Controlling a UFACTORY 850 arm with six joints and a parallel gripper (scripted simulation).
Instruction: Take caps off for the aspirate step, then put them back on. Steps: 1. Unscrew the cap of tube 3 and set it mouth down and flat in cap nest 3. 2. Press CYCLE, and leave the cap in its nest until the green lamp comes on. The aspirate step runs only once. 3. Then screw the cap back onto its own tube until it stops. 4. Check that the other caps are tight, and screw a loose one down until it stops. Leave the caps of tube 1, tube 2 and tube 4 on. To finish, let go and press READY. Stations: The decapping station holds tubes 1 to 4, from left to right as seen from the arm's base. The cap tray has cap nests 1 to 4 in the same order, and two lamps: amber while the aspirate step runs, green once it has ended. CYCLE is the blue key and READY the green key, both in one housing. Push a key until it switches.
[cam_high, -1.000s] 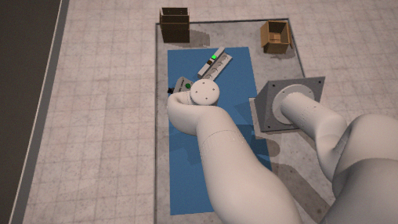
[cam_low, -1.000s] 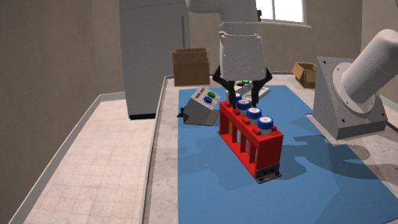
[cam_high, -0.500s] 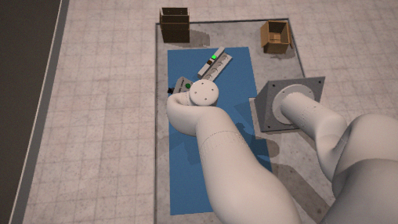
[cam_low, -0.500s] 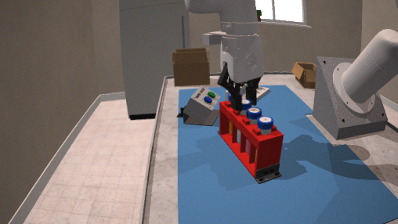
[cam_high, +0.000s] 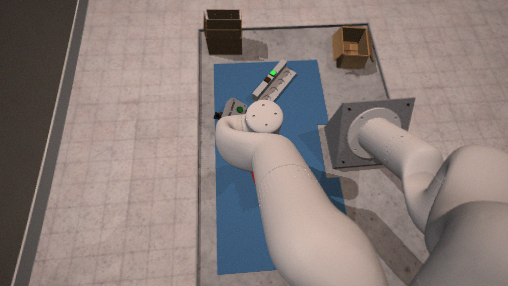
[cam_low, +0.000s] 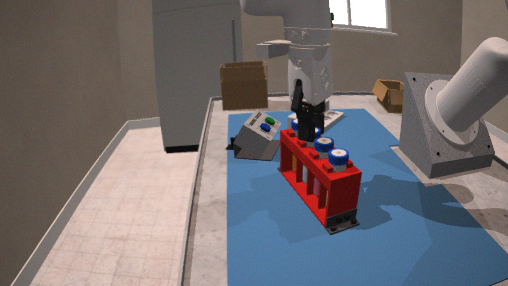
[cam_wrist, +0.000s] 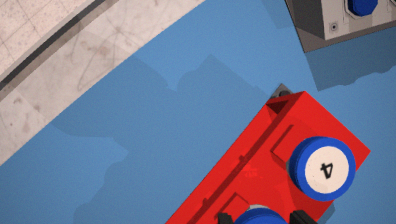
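Now: the blue cap 10 mm below my hand. The rest, counted from my hand: blue key: 170 mm to the right, 80 mm ahead, 60 mm below; then grey key housing: 190 mm to the right, 80 mm below, 80 mm ahead; then cap marked 4: 50 mm to the right, 10 mm below, 10 mm ahead.
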